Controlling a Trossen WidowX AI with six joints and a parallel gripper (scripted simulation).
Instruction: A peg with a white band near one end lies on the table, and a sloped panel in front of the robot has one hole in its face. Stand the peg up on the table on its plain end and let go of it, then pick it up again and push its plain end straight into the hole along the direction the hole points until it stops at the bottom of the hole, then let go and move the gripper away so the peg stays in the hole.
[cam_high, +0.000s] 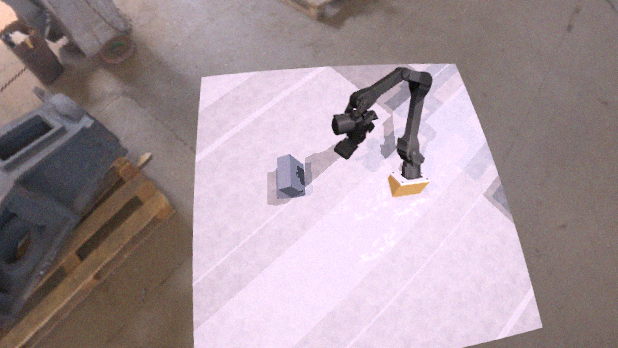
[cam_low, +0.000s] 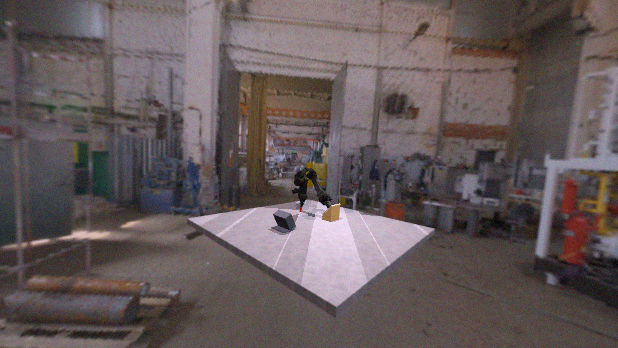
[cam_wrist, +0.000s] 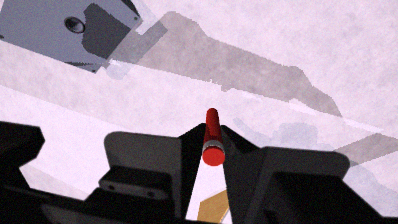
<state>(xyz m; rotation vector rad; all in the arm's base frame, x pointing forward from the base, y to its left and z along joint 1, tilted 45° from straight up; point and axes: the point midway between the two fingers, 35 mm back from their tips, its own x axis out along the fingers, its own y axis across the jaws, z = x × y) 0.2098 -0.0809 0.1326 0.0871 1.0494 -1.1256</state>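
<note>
Right now the grey sloped panel is 240 mm ahead of my gripper tip, 40 mm to the left of it and 50 mm below it. From my gripper tip the other things lie so: peg (20 mm above).
</note>
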